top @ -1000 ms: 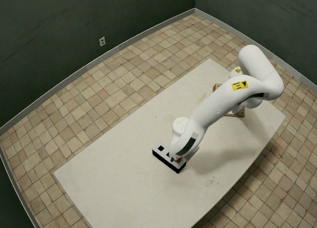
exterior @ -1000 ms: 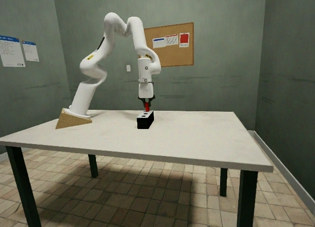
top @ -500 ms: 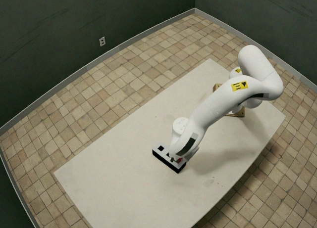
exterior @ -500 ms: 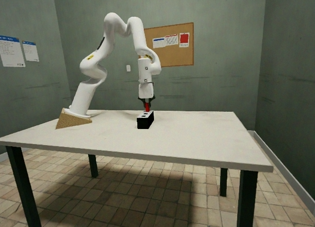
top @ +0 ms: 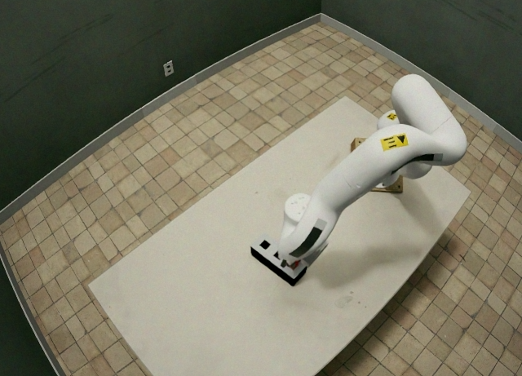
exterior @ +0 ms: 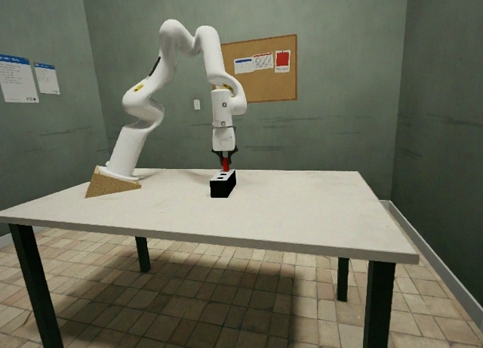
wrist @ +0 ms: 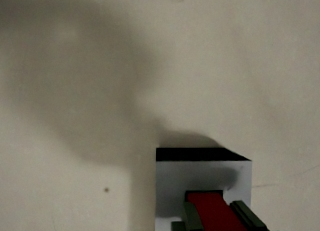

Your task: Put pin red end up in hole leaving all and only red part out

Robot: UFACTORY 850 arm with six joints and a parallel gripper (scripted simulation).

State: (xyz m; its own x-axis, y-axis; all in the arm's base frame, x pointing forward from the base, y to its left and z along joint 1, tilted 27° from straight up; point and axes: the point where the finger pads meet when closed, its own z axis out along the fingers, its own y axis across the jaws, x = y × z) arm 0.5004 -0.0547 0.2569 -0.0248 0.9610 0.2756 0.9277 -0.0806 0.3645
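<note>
Right now the pin is 1 cm below my hand. From my hand the other things lie so: black block (6 cm to the right, 8 cm below).
</note>
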